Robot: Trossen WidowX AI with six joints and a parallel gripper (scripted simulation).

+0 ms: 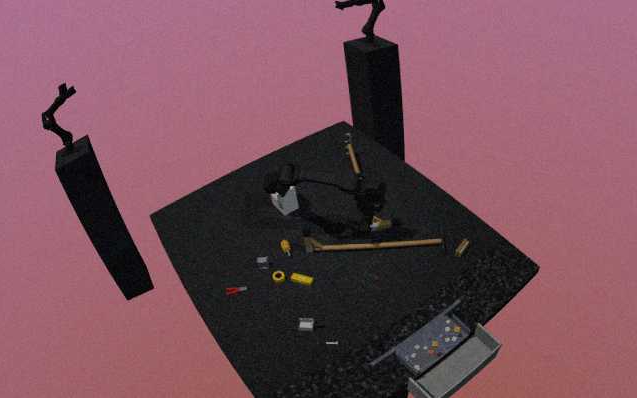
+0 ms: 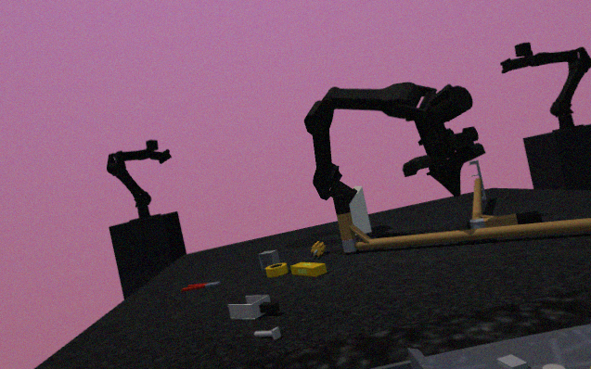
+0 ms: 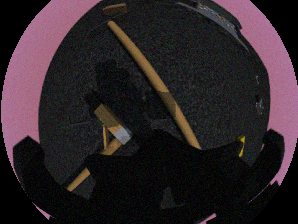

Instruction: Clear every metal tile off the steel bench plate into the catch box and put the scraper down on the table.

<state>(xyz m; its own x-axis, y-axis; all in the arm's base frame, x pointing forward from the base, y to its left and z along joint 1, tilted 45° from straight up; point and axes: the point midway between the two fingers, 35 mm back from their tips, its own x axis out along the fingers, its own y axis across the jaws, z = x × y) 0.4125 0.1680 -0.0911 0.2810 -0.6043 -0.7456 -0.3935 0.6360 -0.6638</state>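
My gripper tip is now 50 mm short of the long scraper, 10 mm to the left of it and 30 mm above it. Also, from my gripper tip: wooden block: 310 mm ahead, 280 mm to the left, 80 mm below; then yellow block: 30 mm ahead, 360 mm to the right, 80 mm below; then yellow-handled screwdriver: 170 mm behind, 320 mm to the right, 80 mm below.
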